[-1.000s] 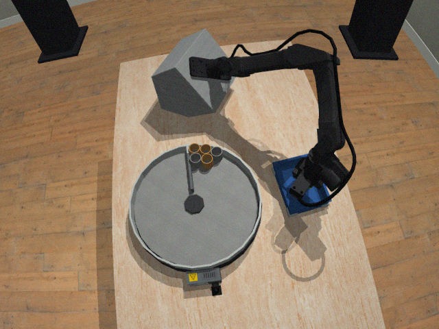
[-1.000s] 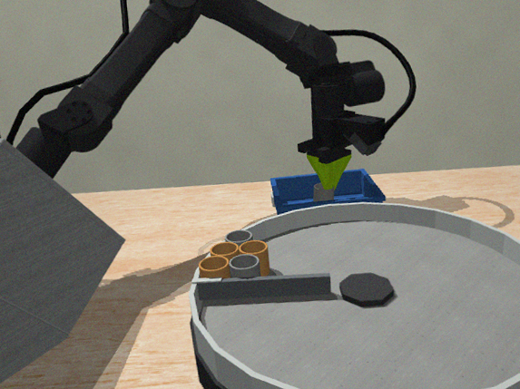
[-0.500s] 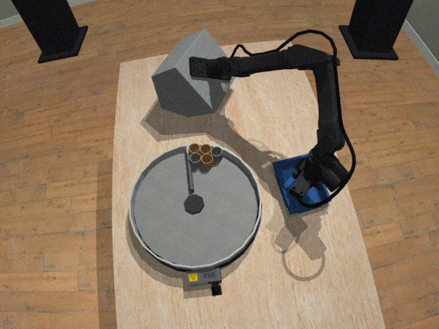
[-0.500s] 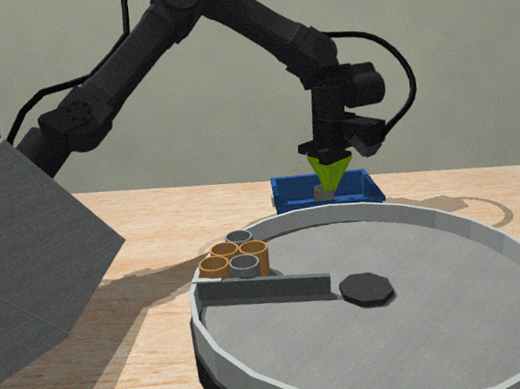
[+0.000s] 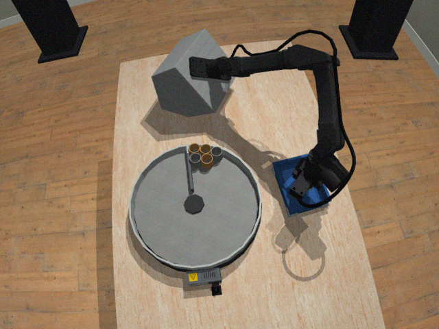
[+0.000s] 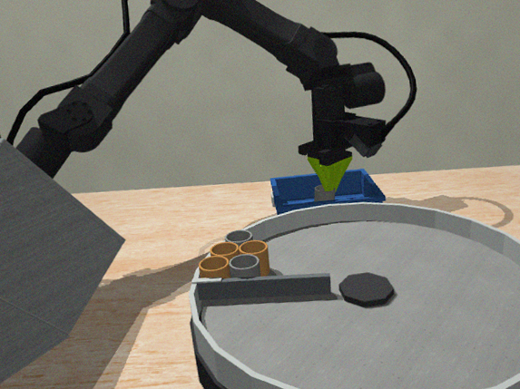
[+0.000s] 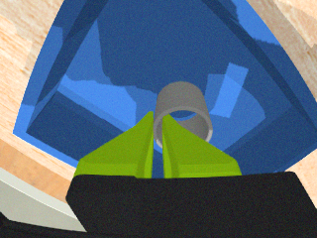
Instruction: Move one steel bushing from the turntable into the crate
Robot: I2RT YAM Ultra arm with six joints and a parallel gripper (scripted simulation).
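Right now the blue crate is 10 mm behind my hand, 10 mm to the right of it and 20 mm below it. Round my hand: round grey turntable (60 mm ahead, 370 mm to the right, 10 mm above).
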